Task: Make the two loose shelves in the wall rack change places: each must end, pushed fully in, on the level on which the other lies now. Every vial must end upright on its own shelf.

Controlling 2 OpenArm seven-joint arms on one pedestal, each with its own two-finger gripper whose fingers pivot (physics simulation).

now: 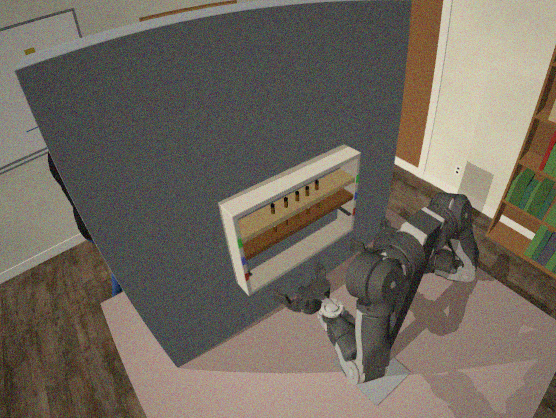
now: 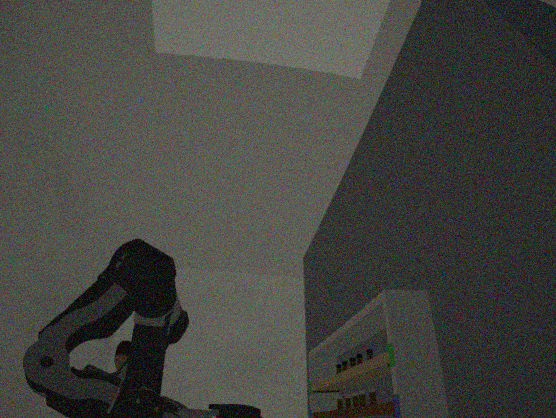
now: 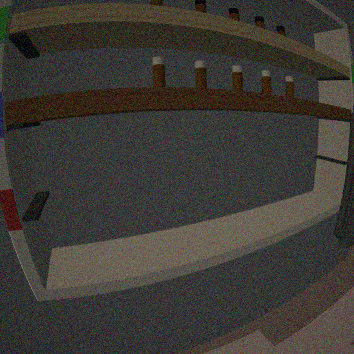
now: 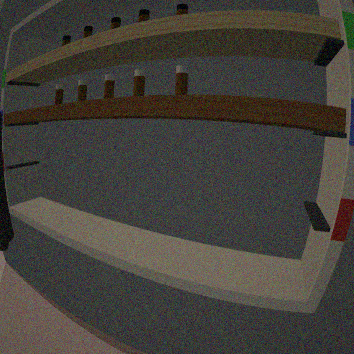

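The white wall rack (image 1: 233, 250) (image 2: 415, 340) (image 3: 175, 237) (image 4: 175, 250) holds a light wood shelf (image 1: 257, 221) (image 2: 377, 361) (image 3: 100, 17) (image 4: 250, 22) at the green marks, bearing several upright black-capped vials (image 1: 297, 196) (image 3: 234, 15) (image 4: 144, 15). A dark brown shelf (image 1: 260, 242) (image 3: 100, 102) (image 4: 250, 107) lies one level lower at the blue marks, bearing several upright white-capped vials (image 3: 200, 76) (image 4: 139, 83). My left gripper (image 1: 299, 281) is open and empty before the rack's lower left part. My right gripper (image 1: 368, 234) is open, near the rack's lower right, partly hidden by the arm.
The level at the red marks (image 3: 11, 210) (image 4: 343, 220) carries no shelf; dark support strips (image 3: 36, 206) (image 4: 317, 216) show there. The rack hangs on a grey wall panel (image 1: 175, 150) above a pinkish table top (image 1: 225, 390). A bookcase (image 1: 530, 125) stands at the far right.
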